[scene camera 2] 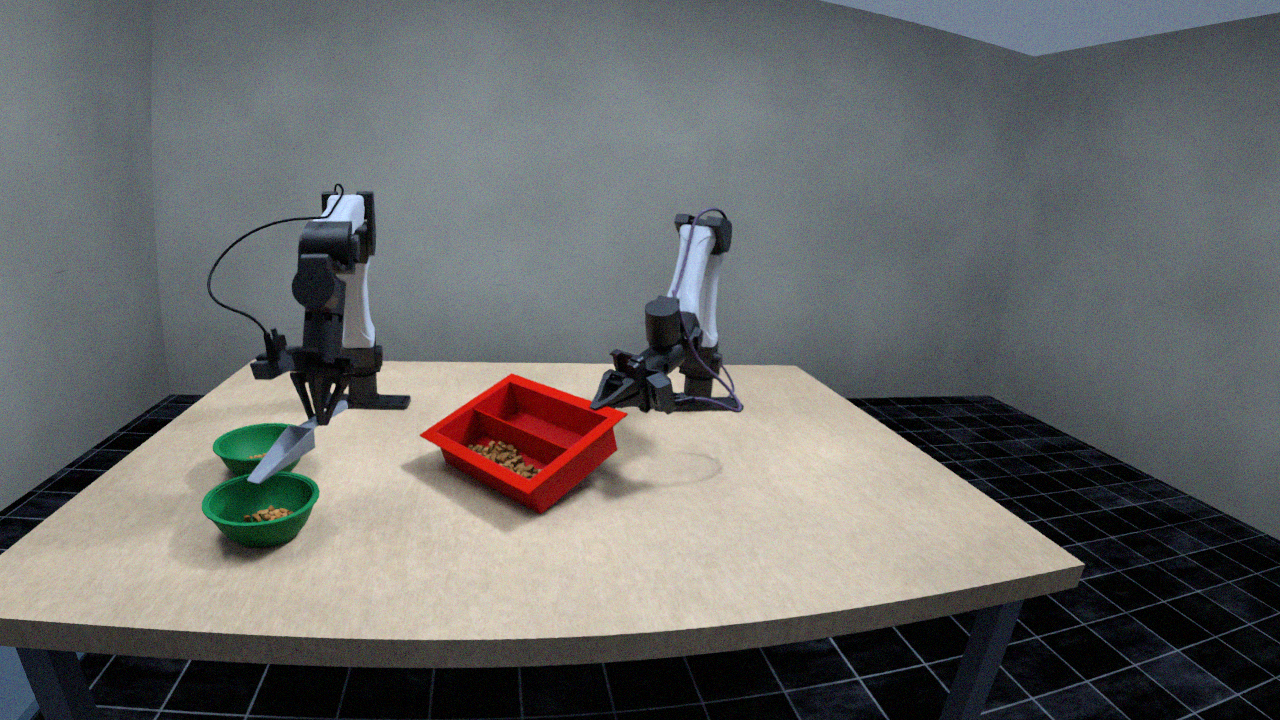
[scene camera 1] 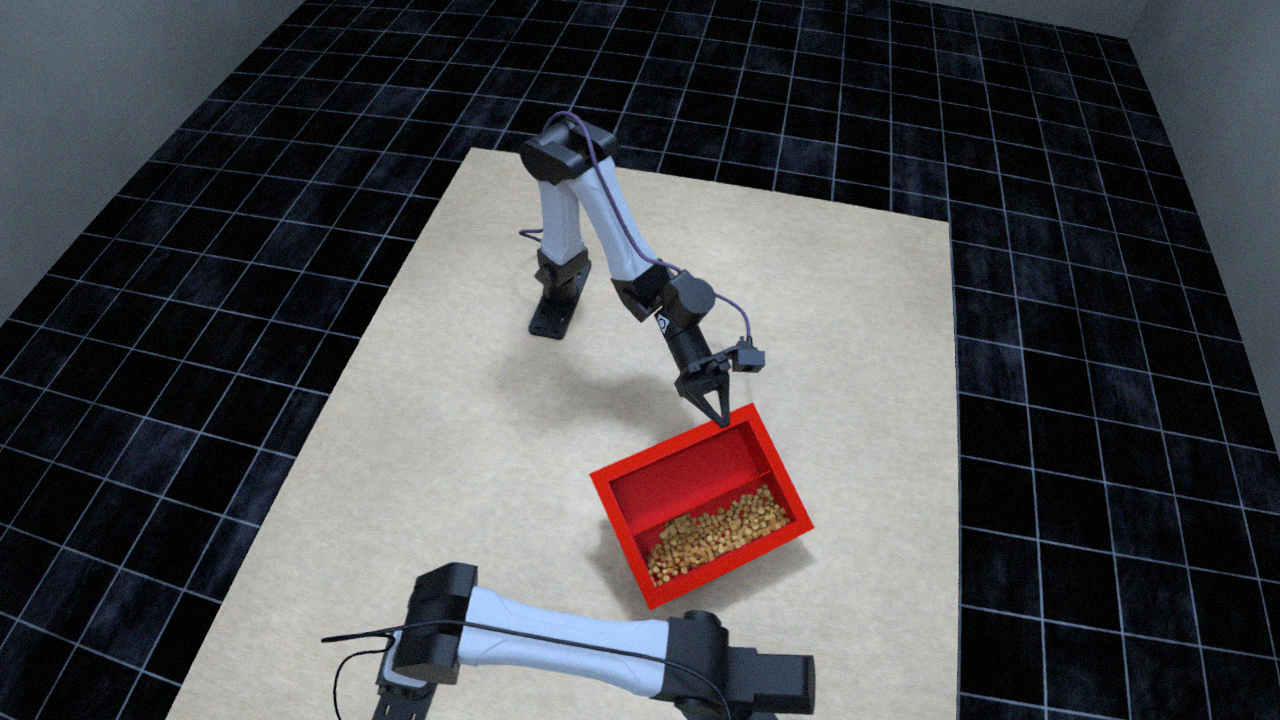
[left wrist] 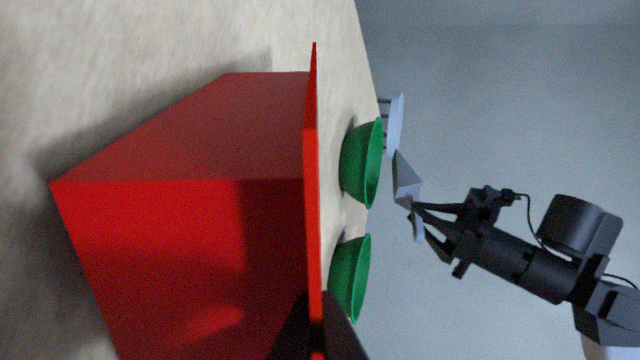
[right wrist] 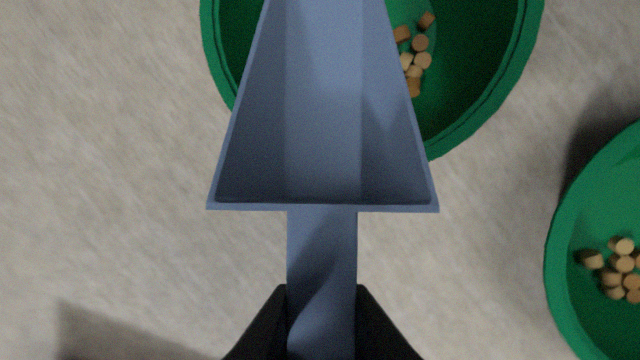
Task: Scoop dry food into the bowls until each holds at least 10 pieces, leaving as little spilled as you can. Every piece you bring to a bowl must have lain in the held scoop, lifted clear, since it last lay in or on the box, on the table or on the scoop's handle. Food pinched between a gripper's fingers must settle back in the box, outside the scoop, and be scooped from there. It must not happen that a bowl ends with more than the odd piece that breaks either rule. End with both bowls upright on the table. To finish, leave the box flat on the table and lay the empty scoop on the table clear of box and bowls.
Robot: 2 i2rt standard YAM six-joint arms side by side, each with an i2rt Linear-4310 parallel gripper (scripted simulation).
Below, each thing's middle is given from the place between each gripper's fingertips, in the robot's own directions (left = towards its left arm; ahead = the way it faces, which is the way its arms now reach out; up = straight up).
Right now the grey-blue scoop (scene camera 2: 302,438) is 30 mm ahead of my right hand (scene camera 2: 318,426), 20 mm to the right of it and 20 mm below it. Round my right hand: red box (scene camera 1: 654,485) 290 mm to the left, 110 mm behind, 60 mm below.
Right now the red box is 12 cm to the right of my left hand (scene camera 1: 725,426), 5 cm below it and 1 cm behind it. The rest, counted from my left hand: grey-blue scoop 43 cm to the right, 13 cm ahead, 1 cm below.
